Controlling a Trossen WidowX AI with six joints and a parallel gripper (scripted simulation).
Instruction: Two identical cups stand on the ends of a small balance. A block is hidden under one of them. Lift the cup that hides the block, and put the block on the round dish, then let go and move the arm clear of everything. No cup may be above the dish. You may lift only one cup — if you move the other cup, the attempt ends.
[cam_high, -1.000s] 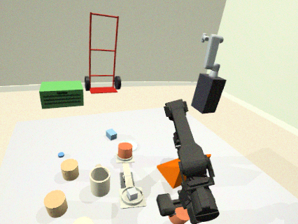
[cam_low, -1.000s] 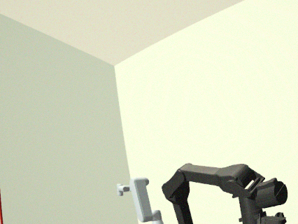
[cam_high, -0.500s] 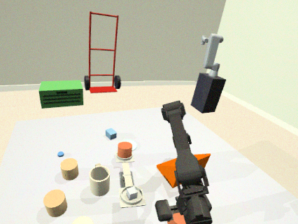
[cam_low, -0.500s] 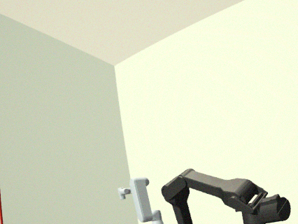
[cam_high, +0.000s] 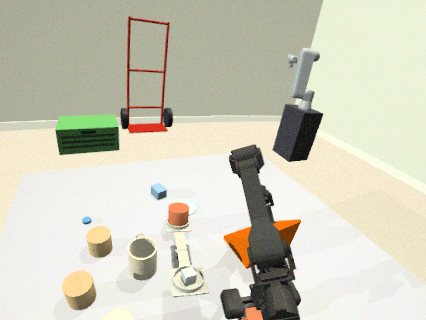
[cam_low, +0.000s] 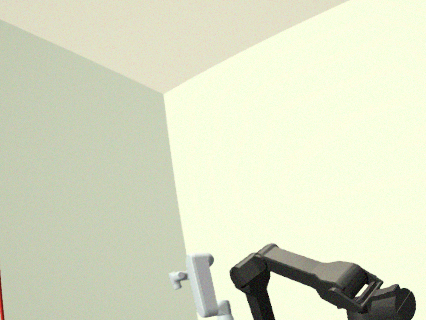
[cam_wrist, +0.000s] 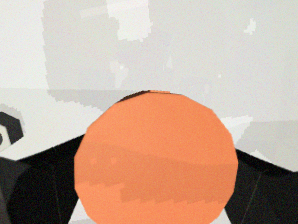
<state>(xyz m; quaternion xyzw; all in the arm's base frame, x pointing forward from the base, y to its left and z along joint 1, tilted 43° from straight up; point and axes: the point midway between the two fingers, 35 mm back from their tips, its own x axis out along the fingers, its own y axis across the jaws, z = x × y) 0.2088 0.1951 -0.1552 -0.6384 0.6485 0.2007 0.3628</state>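
My gripper tip is now 20 mm to the right of the orange cup and 10 mm below it. Also, from my gripper tip: beige mug 230 mm ahead, 240 mm to the right, 20 mm above; then hex nut 120 mm behind, 10 mm to the left, 20 mm below; then white block 130 mm ahead, 130 mm to the right, 60 mm above.
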